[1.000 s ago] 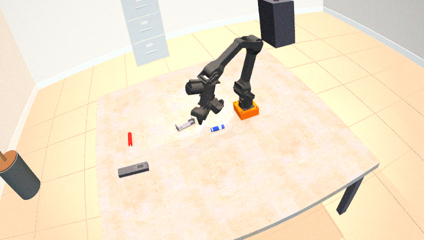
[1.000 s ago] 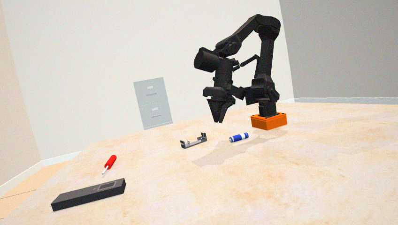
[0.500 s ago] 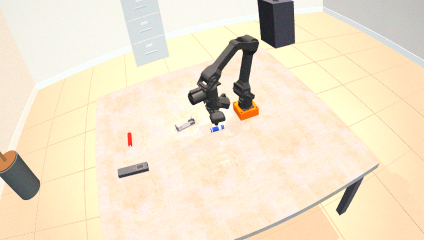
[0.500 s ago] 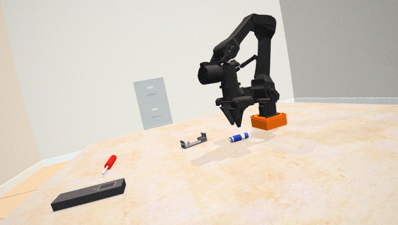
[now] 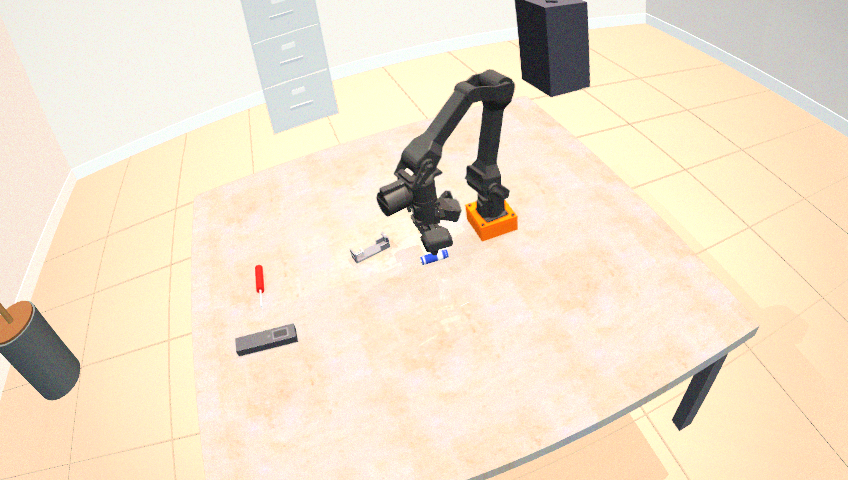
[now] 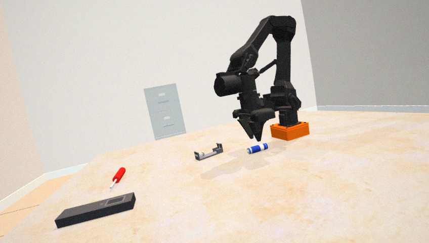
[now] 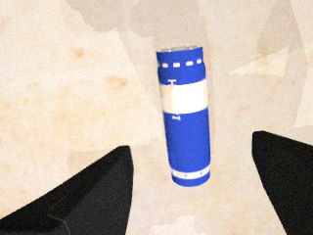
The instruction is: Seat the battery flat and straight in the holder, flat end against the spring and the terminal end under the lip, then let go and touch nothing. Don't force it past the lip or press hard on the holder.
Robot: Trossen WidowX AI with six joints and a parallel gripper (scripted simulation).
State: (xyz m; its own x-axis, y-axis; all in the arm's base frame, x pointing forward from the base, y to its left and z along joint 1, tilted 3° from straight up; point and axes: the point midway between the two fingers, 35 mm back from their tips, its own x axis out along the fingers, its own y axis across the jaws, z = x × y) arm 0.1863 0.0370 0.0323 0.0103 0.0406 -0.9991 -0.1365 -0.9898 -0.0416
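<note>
Right now my gripper tip is 30 mm above the white battery. Round my gripper tip: dark remote control: 460 mm ahead, 50 mm to the left, 20 mm below; red-handled screwdriver: 440 mm ahead, 130 mm to the right, 30 mm below.
</note>
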